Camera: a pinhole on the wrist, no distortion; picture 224 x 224 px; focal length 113.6 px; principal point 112.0 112.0 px. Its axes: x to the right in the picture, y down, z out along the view. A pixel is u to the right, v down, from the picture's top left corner.
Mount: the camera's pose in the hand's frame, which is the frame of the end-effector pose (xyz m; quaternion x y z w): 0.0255 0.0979 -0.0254 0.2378 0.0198 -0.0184 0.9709
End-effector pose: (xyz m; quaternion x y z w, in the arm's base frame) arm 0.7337 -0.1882 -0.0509 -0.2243 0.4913 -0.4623 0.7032
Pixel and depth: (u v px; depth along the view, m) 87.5 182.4 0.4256
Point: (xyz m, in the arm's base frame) 1.2181 -0.1535 0.0626
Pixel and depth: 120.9 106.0 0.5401
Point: 1.0580 -0.4050 0.2289
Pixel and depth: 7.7 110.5 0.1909
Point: 0.8615 -0.0781 0.0723
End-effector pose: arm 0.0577 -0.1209 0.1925 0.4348 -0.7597 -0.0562 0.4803
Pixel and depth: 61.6 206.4 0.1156
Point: -0.1152 -0.0686 0.1803
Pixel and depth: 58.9 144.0 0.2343
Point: -0.1309 -0.1091 0.0518
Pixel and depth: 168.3 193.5 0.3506
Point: -0.3772 -0.3144 0.2111
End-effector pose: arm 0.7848 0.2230 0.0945 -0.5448 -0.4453 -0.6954 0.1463
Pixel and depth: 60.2 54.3 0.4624
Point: 0.8110 0.5731 -0.2107
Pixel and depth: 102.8 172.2 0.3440
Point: 1.0774 0.4549 0.1589
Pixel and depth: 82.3 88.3 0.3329
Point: 0.8769 0.4604 -0.0047
